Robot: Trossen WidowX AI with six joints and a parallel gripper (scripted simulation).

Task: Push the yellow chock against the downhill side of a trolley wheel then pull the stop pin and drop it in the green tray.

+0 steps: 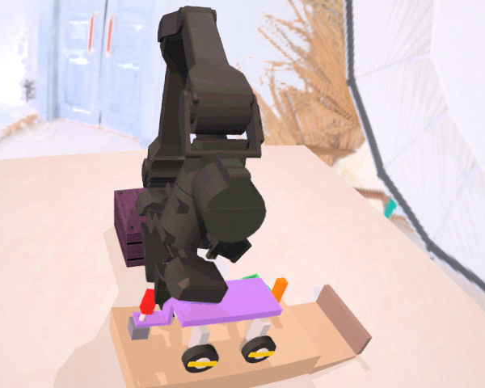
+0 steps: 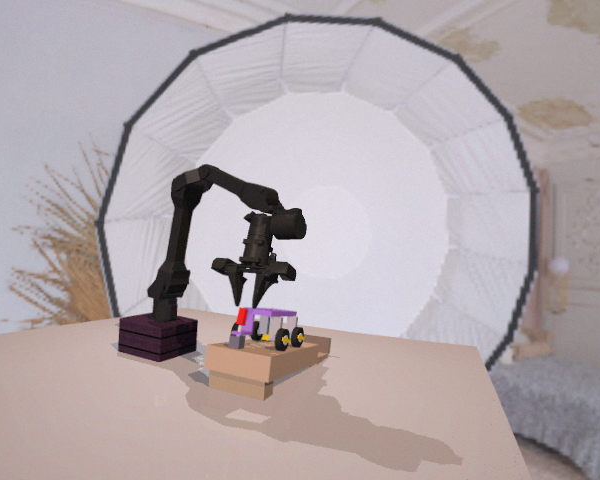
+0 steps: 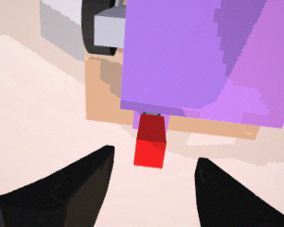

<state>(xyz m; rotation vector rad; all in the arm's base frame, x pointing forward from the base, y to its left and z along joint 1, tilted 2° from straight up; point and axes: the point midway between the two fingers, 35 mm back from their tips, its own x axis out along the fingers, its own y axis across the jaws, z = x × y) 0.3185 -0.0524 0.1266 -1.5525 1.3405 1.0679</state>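
The red-headed stop pin is 1 cm to the right of my gripper tip and 4 cm below it. From my gripper tip the other things lie so: tan ramp (1 cm ahead, 10 cm to the left, 12 cm below); then yellow chock (5 cm behind, 19 cm to the left, 9 cm below); then purple trolley (1 cm ahead, 9 cm to the left, 6 cm below).
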